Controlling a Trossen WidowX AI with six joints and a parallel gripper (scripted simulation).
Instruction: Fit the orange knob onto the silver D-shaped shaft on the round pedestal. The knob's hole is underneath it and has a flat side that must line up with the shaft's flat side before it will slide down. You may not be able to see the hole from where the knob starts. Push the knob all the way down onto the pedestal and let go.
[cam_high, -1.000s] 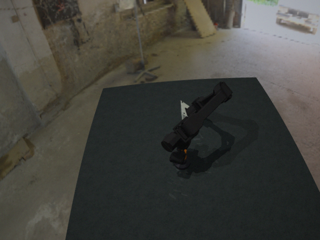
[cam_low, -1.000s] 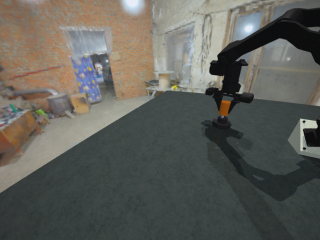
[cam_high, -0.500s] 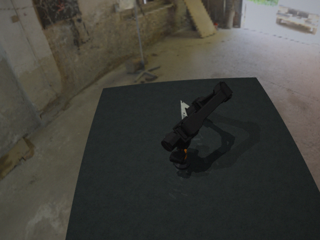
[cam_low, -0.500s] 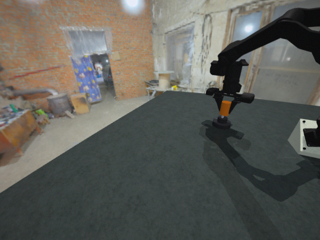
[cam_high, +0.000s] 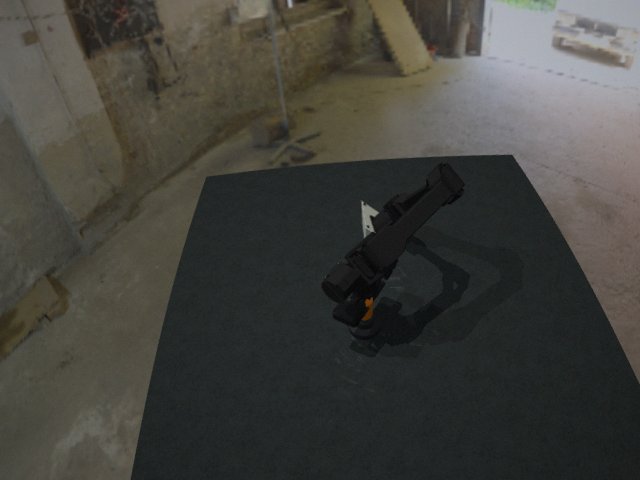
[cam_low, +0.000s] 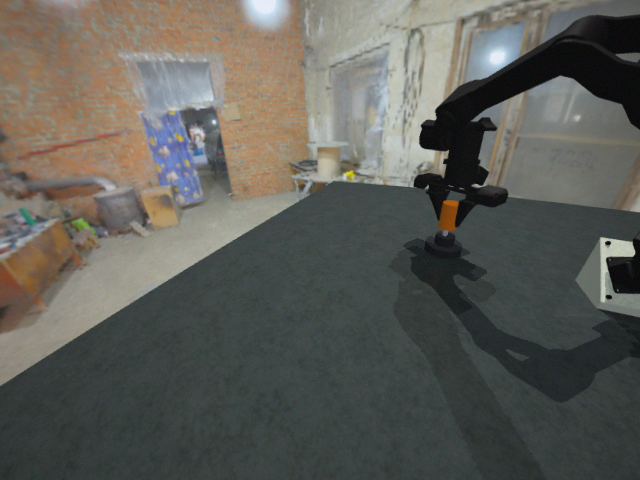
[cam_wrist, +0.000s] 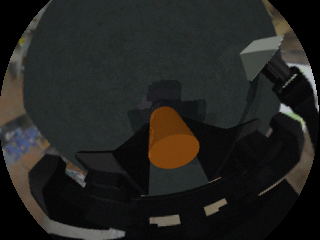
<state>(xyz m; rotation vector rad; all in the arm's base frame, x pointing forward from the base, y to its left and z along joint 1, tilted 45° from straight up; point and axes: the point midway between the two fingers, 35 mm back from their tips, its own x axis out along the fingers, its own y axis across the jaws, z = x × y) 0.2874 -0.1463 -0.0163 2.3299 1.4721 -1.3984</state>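
Now: gripper tip 4 cm above the round pedestal. Also, from my gripper tip: orange knob: 3 cm above.
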